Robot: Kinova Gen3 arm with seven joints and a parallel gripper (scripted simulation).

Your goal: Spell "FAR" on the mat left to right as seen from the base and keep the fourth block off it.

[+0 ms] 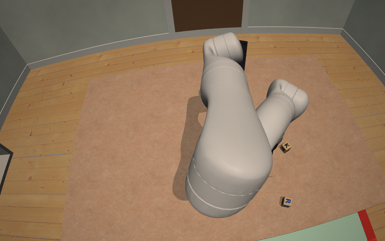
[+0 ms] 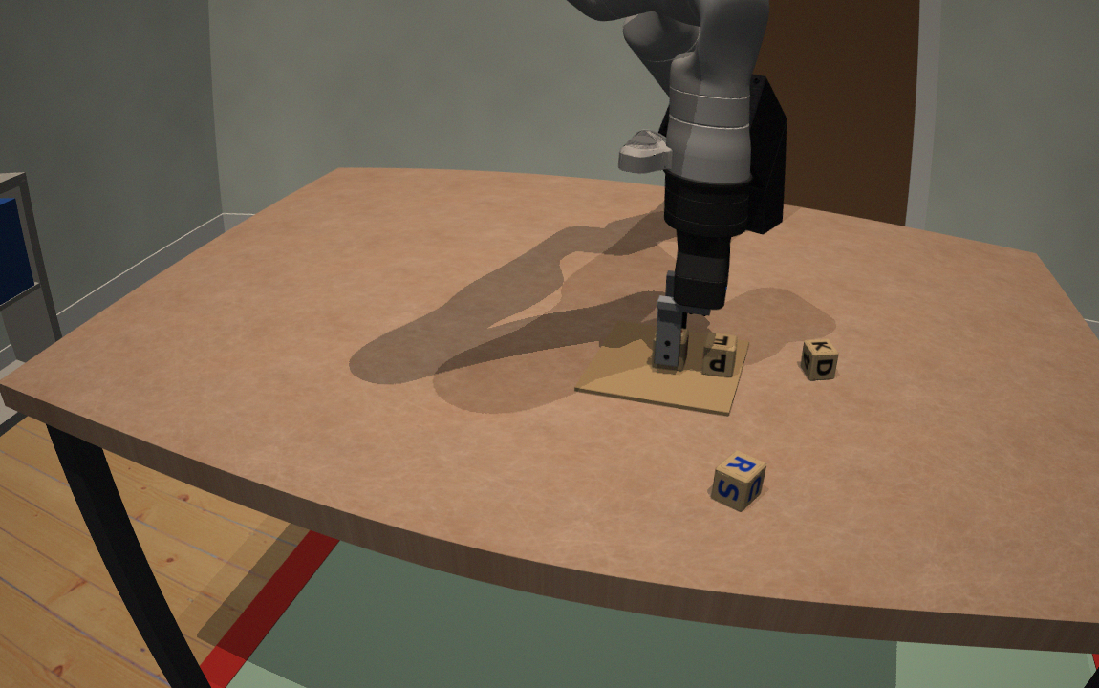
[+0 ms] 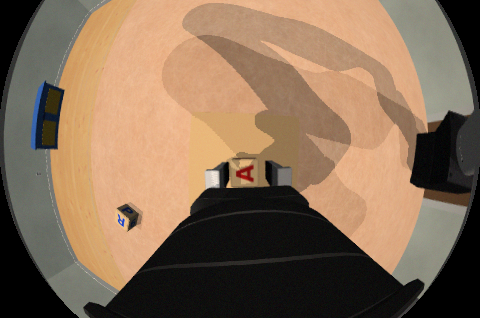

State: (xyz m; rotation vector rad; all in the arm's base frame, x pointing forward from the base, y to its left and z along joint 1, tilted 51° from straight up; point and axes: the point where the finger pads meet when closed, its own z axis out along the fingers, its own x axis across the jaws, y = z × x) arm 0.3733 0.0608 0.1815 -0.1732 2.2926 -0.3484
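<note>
Now: hand 3 cm above the tan mat. From my hand the other things lie so: F block: 5 cm to the left, 1 cm below; then R block: 19 cm ahead, 9 cm to the left, 2 cm below; then K block: 15 cm to the left, 2 cm below, 2 cm behind.
</note>
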